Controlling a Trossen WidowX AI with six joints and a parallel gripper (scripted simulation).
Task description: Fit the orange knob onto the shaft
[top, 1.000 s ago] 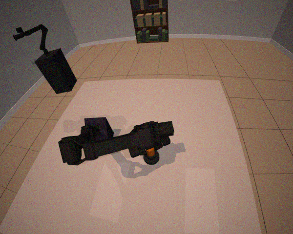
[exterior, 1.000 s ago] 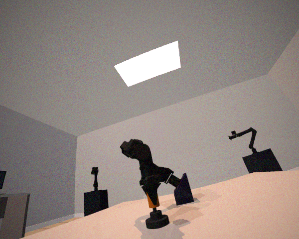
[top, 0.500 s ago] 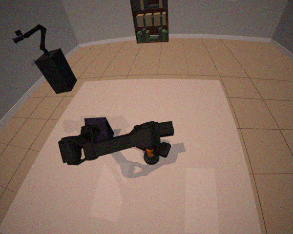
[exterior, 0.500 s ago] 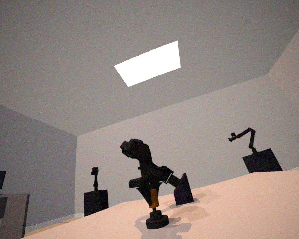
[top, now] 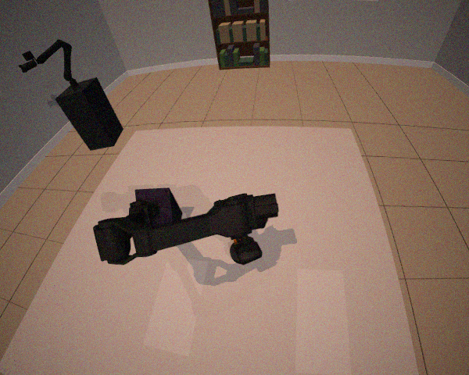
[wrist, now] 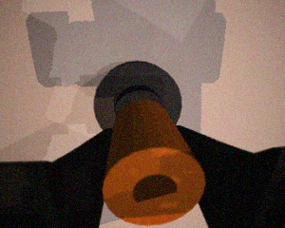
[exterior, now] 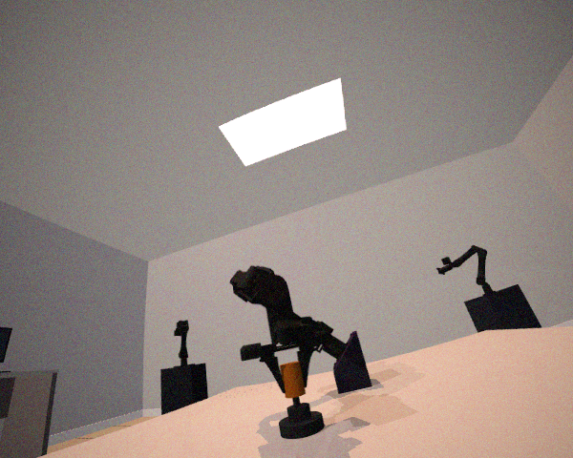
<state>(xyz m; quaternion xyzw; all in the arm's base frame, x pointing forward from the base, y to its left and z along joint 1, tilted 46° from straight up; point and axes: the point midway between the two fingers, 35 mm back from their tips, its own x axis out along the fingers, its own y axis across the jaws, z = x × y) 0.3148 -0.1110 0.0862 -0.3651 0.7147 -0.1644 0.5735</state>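
The orange knob is 2 cm above my gripper tip. Round my gripper tip: round pedestal: 4 cm below.
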